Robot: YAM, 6 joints.
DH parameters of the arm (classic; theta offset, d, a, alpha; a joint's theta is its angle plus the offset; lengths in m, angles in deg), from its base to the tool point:
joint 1: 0 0.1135 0.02 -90
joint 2: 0 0 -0.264 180
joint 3: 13.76 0 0.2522 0
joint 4: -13.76 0 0.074 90
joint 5: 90 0 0 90
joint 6: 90 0.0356 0 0
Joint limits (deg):
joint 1: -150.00..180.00
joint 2: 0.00..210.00
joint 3: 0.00..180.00
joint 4: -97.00..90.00
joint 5: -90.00..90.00
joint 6: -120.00..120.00
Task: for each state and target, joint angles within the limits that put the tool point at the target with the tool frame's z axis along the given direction. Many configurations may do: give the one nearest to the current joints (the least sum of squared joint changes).
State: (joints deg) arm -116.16 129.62 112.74 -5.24 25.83 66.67
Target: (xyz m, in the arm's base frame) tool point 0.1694 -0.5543 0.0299 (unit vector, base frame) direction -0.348 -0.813 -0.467
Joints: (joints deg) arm -70.91 160.75 120.87 4.37 36.49 66.67
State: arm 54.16 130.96 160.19 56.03 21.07 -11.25
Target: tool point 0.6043 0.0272 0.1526 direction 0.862 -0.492 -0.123
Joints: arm 4.46 154.08 126.34 19.23 33.88 -11.25
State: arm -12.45 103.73 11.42 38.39 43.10 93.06
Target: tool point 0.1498 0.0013 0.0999 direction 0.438 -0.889 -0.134
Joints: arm 13.79 78.79 0.10 46.57 75.40 93.06
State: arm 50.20 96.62 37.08 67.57 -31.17 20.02
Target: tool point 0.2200 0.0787 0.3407 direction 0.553 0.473 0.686
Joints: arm 17.16 68.92 32.65 82.04 -16.78 20.02
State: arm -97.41 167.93 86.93 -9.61 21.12 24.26
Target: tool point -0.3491 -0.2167 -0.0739 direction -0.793 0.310 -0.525
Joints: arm -144.64 152.46 69.65 34.47 45.36 24.26
